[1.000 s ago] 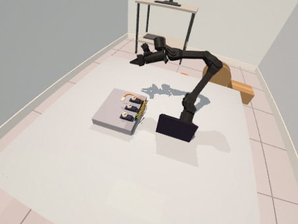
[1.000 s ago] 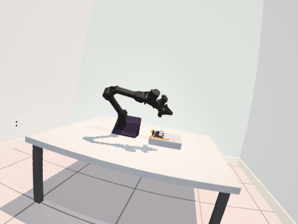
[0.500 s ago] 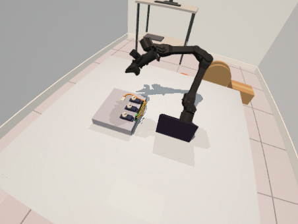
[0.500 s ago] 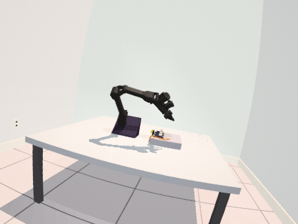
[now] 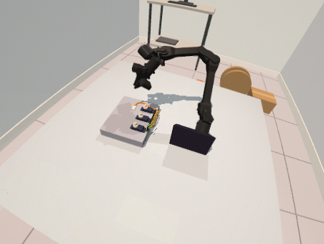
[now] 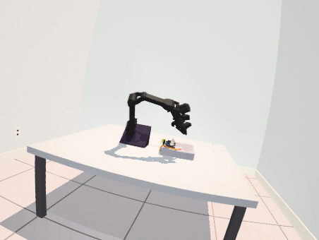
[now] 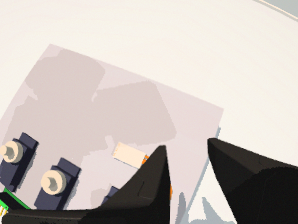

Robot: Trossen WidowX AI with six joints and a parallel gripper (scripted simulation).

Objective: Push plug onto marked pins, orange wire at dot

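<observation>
My gripper tip is 16 cm to the right of the green band, 15 cm past it and 9 cm above it. Round my gripper tip: grey printed holder (14 cm below, 11 cm to the left, 1 cm ahead).
</observation>
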